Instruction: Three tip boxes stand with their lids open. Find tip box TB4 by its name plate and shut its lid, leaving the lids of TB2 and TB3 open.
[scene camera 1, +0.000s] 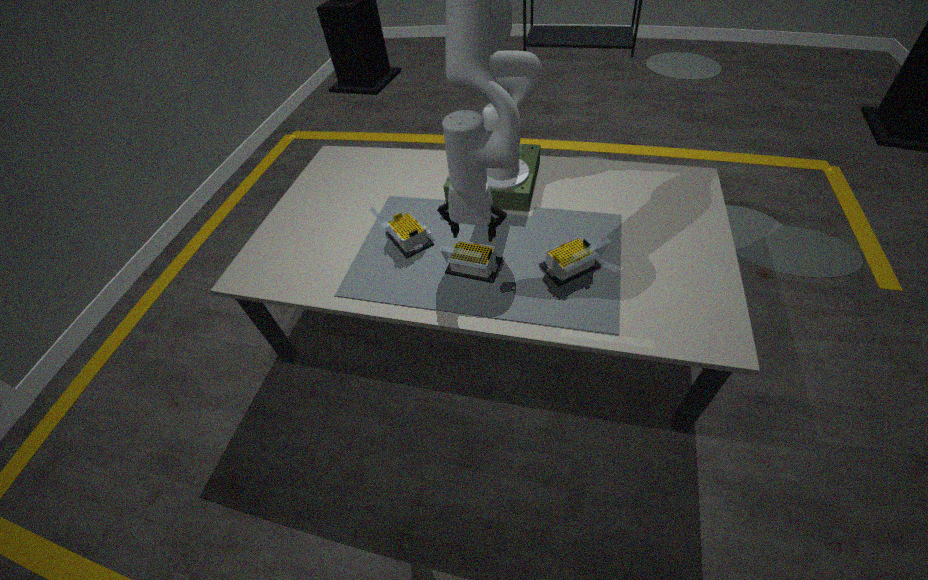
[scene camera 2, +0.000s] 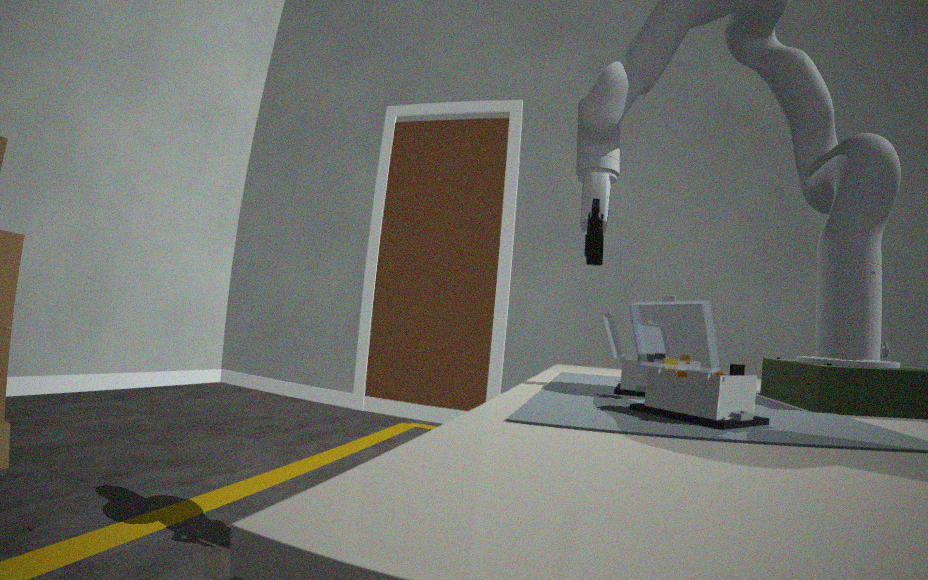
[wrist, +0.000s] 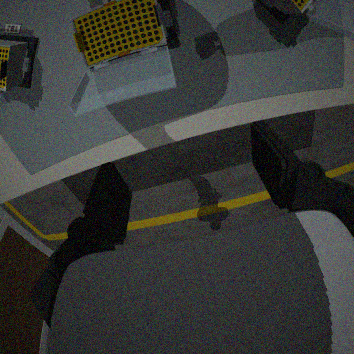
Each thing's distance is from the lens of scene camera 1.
gripper (scene camera 1: 473, 236): 113 cm
blue-grey mat (scene camera 1: 521, 291): 131 cm
